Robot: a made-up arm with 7 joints. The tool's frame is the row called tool.
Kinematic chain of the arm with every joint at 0, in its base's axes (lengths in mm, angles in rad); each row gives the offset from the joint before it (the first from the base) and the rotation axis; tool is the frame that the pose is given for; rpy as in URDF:
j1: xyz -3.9 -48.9 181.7 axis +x
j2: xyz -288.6 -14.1 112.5 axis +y
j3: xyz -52 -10.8 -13.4 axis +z
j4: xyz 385.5 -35.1 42 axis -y
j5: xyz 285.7 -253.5 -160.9 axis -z
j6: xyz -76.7 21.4 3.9 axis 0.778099 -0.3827 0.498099
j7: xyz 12.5 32.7 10 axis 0.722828 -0.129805 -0.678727
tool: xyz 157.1 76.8 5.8 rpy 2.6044 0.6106 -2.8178
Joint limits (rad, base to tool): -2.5..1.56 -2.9..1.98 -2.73..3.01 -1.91..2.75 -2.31..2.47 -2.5..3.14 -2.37..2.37
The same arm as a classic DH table. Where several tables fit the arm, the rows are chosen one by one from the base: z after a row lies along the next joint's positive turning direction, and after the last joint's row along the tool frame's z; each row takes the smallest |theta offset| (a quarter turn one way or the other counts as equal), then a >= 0, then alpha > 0; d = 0 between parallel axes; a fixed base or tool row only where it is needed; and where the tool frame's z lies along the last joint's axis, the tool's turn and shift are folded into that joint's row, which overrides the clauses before.
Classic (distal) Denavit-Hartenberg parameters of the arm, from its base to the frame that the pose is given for. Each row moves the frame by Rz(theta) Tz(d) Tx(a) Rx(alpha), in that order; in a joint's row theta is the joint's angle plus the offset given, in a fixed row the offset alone. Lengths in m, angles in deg.
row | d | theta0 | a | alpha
base (fixed) | 0.1817 | -90 | 0.0489 | -90
j1 | -0.2925 | -90 | 0.1125 | 90
j2 | -0.0249 | -90 | 0.052 | -90
j3 | 0.0286 | 0 | -0.3855 | -90
j4 | 0.2886 | 0 | -0.2857 | -90
j5 | 0.112 | -63.81 | 0.0146 | 119.87
j6 | -0.0873 | 12.16 | -0.0362 | -74.1
j7 | 0.0655 | 45.92 | -0.1381 | -52.1
tool (fixed) | 0.051 | 10.11 | 0 | 0
Joint limits (deg, base to tool): -143.24..89.38 -166.16..113.45 -156.42..172.46 -109.43..157.56 -132.35..141.52 -143.24..179.91 -135.79..135.79

